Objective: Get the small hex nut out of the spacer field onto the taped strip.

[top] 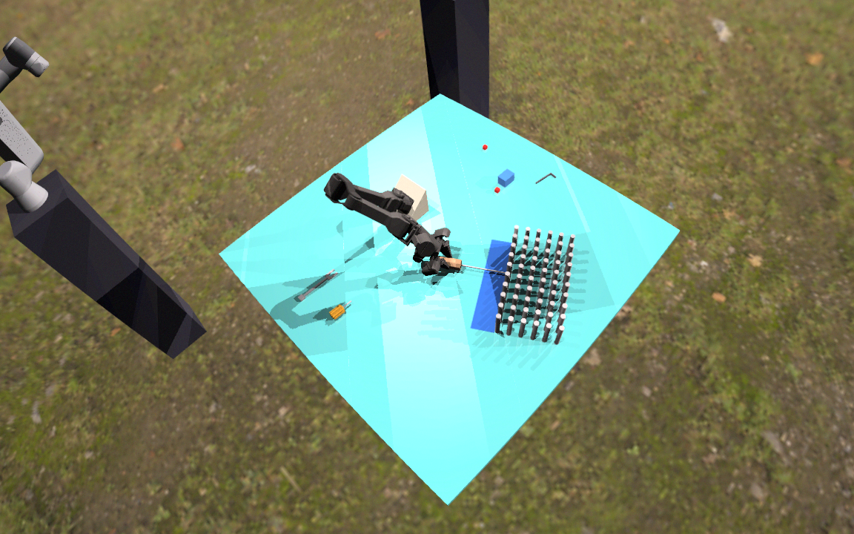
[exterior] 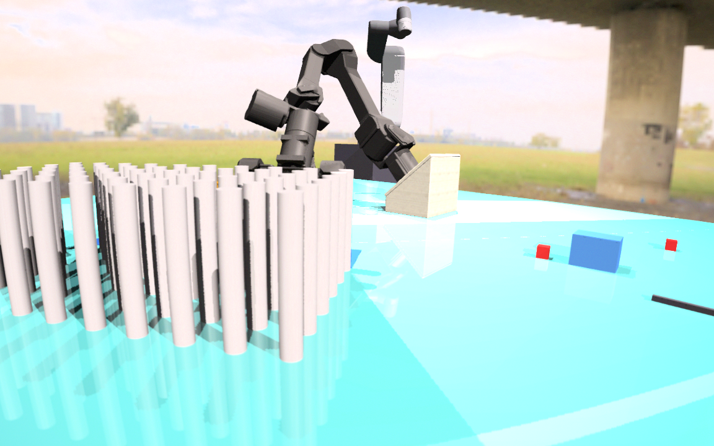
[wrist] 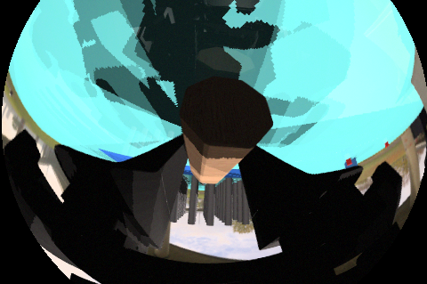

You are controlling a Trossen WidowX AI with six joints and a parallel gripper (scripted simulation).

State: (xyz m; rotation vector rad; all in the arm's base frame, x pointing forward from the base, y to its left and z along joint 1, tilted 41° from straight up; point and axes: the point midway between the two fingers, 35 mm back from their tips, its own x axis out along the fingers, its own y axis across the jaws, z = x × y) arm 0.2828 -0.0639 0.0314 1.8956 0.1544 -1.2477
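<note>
Now: the wooden-handled hook tool 9 cm ahead of my gripper tip and 5 cm to the left of it. Also, from my gripper tip: orange-handled screwdriver: 40 cm to the right, 15 cm behind, 1 cm above; tiny grey hex nut: 18 cm ahead, 11 cm to the left, 1 cm below; blue taped strip: 16 cm ahead, 5 cm to the left, 1 cm below.
</note>
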